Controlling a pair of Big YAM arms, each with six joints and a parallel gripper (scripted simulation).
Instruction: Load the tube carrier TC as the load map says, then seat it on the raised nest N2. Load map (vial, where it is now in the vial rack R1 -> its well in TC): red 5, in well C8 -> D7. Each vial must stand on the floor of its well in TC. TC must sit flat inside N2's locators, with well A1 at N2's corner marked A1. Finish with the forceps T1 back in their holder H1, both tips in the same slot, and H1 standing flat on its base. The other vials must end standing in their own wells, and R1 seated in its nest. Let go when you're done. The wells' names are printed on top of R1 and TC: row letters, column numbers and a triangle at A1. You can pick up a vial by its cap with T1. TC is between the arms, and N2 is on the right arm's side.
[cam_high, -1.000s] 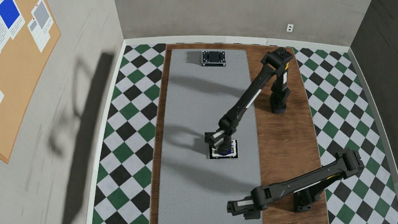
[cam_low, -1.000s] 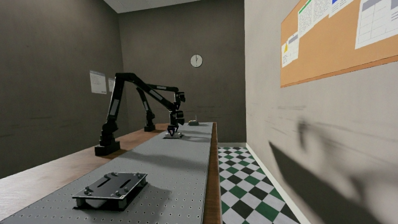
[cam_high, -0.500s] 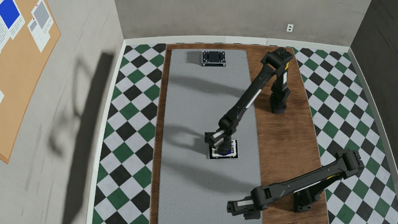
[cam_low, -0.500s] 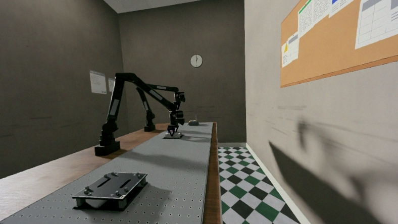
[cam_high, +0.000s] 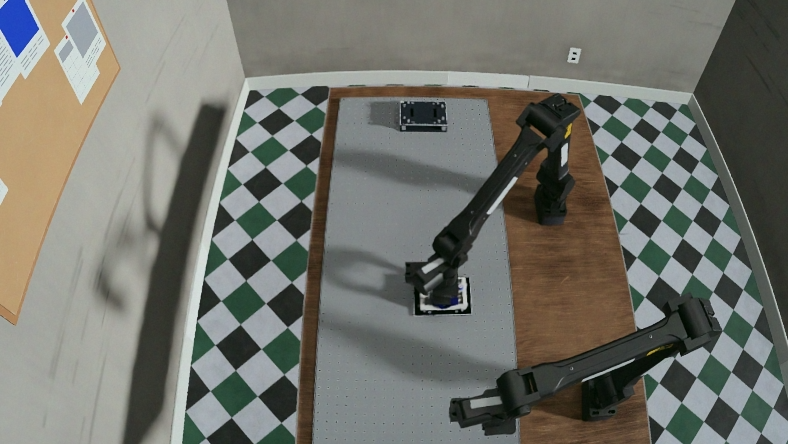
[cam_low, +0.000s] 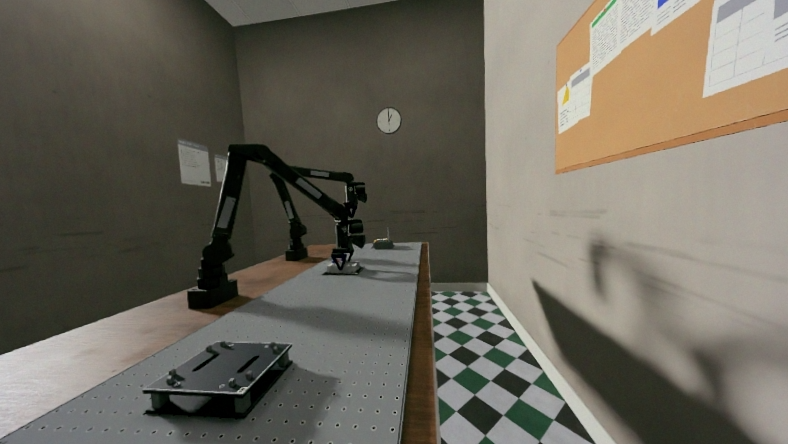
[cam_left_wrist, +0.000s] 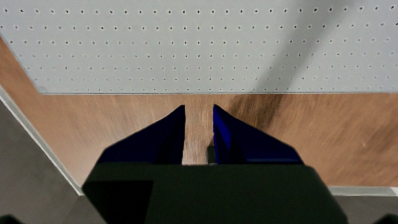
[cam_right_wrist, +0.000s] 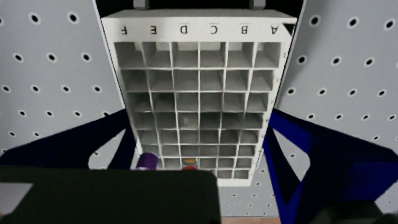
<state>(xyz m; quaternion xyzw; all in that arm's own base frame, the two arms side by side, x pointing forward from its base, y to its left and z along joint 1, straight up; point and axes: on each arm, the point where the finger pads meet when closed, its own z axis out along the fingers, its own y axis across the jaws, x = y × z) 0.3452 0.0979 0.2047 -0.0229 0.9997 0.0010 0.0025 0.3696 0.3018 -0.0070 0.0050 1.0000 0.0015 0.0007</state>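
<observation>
My right hand is right at the white well rack. Also, from my right hand: black raised nest 40 mm behind, 690 mm to the right, 10 mm above.
</observation>
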